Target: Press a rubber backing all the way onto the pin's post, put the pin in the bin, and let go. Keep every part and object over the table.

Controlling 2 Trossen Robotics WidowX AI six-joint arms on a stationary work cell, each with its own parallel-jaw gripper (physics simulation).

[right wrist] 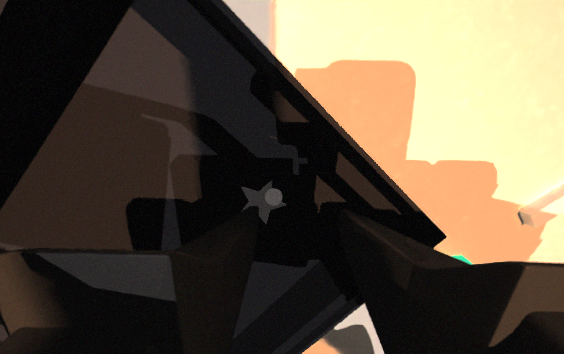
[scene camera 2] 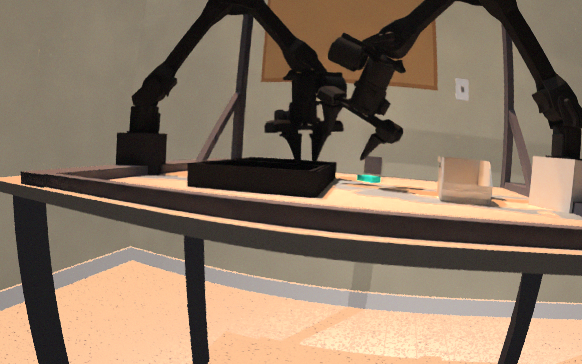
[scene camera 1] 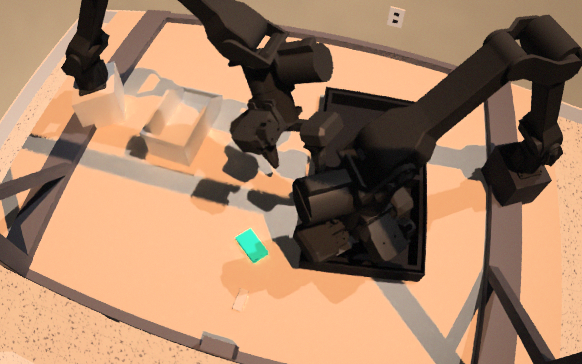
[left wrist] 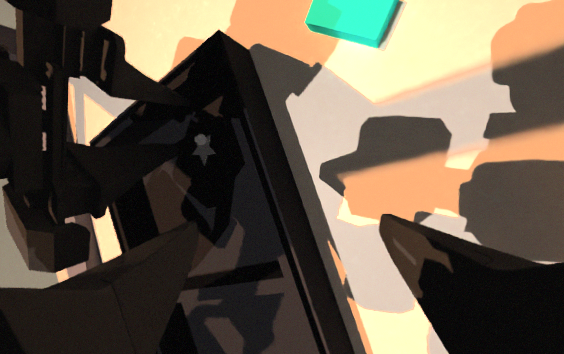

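Where they show: left gripper, fingertip midpoint: (scene camera 2: 343, 147) (scene camera 1: 298, 170) (left wrist: 289, 226); right gripper, fingertip midpoint: (right wrist: 299, 216) (scene camera 2: 306, 162) (scene camera 1: 344, 242) (left wrist: 181, 125); left arm's base, link origin: (scene camera 1: 93, 82); right arm's base, link origin: (scene camera 1: 524, 163).
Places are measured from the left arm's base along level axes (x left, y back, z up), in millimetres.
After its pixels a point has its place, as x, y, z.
Observation:
A grey star-shaped pin (left wrist: 204, 153) {-433, -415, -88} (right wrist: 260, 199) {-440, -414, -88} lies in shadow inside the black tray (scene camera 1: 362, 274) {-504, -412, -84} (scene camera 2: 255, 177) {-160, -559, -72}. A small round grey piece (left wrist: 201, 139) {-442, -405, -85} (right wrist: 273, 196) {-447, -408, -82}, apparently a backing, shows over one side of the star; how far it is seated cannot be told. My right gripper (scene camera 2: 306, 156) {-449, -396, -61} (left wrist: 181, 125) {-449, -396, -61} (right wrist: 299, 216) {-449, -396, -61} is partly open and empty, its fingers pointing down over the tray near the pin. My left gripper (scene camera 2: 341, 152) {-321, -355, -19} (left wrist: 289, 226) {-321, -355, -19} is wide open and empty above the tray's side. A pale open box (scene camera 1: 182, 127) {-123, -177, -83} (scene camera 2: 465, 187) {-57, -236, -66}, apparently the bin, stands left in scene camera 1.
A teal block (scene camera 1: 251, 245) {-403, -252, -82} (scene camera 2: 368, 178) {-383, -262, -86} (left wrist: 352, 21) {-392, -258, -82} lies on the table beside the tray. A small pale piece (scene camera 1: 240, 300) {-491, -209, -87} lies near the table's lower edge in scene camera 1. The two arms are close together above the tray and cast shadows over it.

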